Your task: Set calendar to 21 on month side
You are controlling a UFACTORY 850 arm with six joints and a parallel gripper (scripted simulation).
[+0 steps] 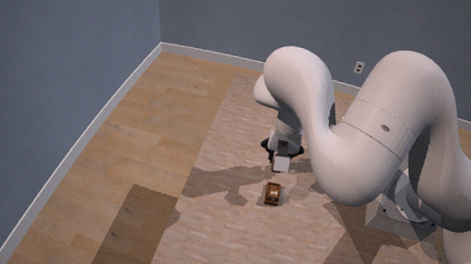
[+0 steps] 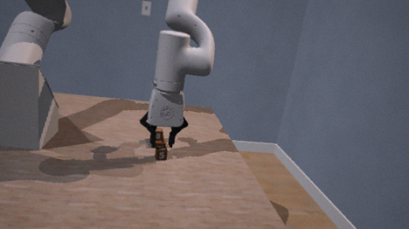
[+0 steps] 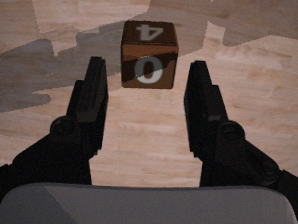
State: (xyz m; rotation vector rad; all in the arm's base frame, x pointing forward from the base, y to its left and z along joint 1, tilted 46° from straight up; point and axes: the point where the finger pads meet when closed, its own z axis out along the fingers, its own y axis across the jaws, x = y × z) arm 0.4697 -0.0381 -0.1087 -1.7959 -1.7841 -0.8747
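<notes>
The brown wooden date cube is 4 cm below my hand. Round my hand: brown tray 11 cm to the left, 5 cm below.
</notes>
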